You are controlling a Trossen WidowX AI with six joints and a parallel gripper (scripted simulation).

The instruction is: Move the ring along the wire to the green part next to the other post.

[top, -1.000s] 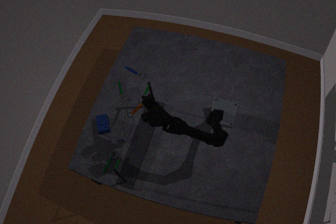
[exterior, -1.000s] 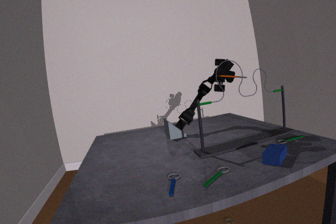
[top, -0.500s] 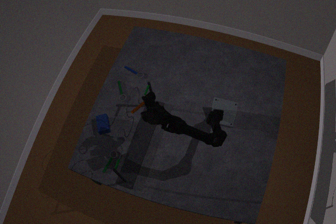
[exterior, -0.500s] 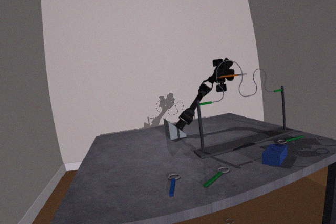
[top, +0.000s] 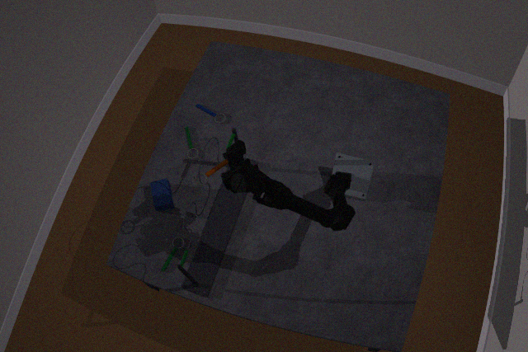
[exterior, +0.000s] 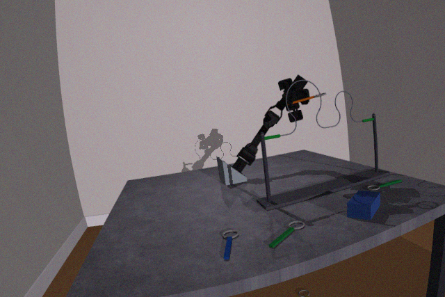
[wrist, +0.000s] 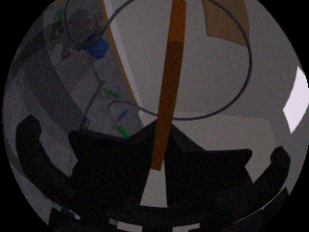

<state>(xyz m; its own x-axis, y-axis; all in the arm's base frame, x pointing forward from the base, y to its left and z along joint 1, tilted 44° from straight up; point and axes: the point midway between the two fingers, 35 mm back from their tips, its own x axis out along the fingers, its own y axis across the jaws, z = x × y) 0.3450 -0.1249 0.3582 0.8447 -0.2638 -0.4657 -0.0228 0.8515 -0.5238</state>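
Now: gripper tip 9 cm to the right of the ring with orange handle, 2 cm below it and 2 cm short of it. Round my gripper tip: blue-handled ring (39 cm to the right, 37 cm below, 23 cm ahead).
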